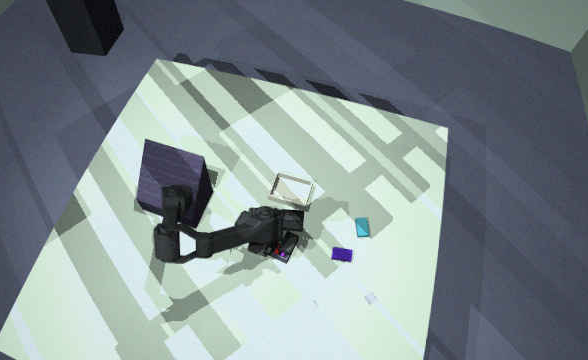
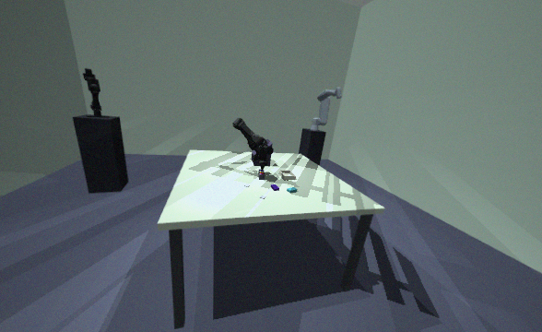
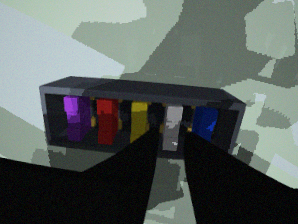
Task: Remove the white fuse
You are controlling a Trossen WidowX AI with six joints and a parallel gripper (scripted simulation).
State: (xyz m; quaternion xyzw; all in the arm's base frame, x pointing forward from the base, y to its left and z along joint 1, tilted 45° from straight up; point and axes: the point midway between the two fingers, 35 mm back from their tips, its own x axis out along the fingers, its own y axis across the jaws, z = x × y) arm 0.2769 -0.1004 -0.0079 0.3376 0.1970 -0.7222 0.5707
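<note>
My gripper tip is 2 cm above the white fuse. Round my gripper tip: purple block 24 cm ahead, 2 cm to the left, 4 cm below; then cyan block 30 cm ahead, 13 cm to the left, 4 cm below; then tray 4 cm ahead, 21 cm to the left, 4 cm below.
</note>
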